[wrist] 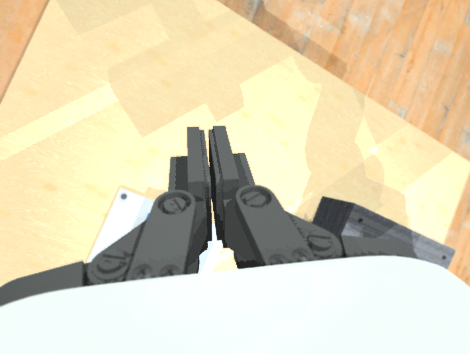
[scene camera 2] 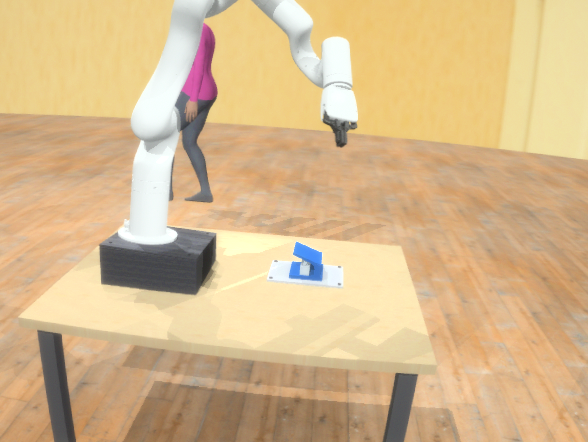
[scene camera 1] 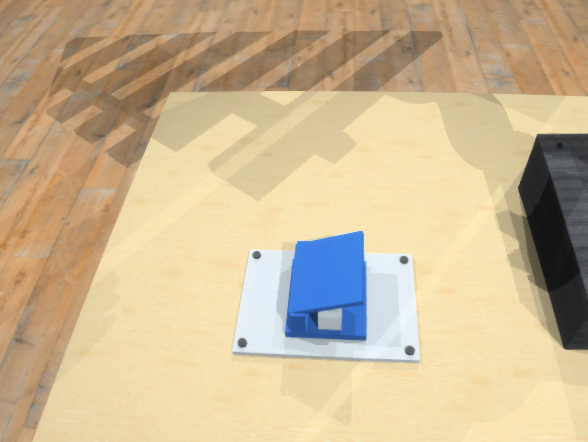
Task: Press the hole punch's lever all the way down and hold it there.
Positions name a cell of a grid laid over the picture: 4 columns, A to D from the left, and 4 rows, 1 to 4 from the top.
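Scene camera 1 shows a blue lever (scene camera 1: C3) and a white plate (scene camera 1: C4). In scene camera 2 the gripper (scene camera 2: C2) can be seen together with the white plate (scene camera 2: C3), and the wrist view has both the gripper (wrist: B2) and the plate (wrist: B3).
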